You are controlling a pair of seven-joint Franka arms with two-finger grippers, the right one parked.
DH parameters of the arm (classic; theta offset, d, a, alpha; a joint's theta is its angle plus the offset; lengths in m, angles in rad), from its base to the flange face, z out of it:
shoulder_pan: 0 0.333 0 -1.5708
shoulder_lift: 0 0 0 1.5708
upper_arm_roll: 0 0.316 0.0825 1.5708
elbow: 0 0 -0.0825 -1.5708
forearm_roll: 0 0.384 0 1.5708
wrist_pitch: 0 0 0.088 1.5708
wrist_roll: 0 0.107 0 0
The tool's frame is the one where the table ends.
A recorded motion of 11 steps. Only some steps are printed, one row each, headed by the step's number.
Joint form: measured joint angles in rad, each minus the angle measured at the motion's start. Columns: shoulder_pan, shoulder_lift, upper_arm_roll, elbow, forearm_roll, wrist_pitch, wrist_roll.
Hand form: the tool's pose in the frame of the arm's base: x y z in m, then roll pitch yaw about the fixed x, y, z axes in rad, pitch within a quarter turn. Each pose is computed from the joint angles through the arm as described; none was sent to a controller.
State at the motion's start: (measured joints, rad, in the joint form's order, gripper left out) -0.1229 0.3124 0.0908 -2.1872 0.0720 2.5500 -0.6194
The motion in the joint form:
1: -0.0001 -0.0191 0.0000 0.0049 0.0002 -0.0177 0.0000
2: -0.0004 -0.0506 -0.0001 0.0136 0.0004 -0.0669 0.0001
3: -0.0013 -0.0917 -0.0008 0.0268 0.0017 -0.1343 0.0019
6: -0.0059 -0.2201 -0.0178 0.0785 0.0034 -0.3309 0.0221
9: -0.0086 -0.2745 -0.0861 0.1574 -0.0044 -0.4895 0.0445
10: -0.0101 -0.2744 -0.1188 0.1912 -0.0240 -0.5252 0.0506
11: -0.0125 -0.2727 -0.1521 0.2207 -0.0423 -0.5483 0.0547
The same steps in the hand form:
1: 0.5661 -0.0193 0.2595 -3.1158 -0.0859 0.5234
2: 0.5662 -0.0192 0.2762 -3.1109 -0.0784 0.5256
3: 0.5655 -0.0195 0.2986 -3.1032 -0.0677 0.5252
6: 0.5593 -0.0293 0.3752 -3.0950 -0.0518 0.4949
9: 0.5546 -0.0671 0.4276 -3.0871 -0.0256 0.4154
10: 0.5551 -0.0872 0.4401 -3.1011 -0.0145 0.3863
11: 0.5550 -0.1084 0.4510 -3.1184 -0.0093 0.3555

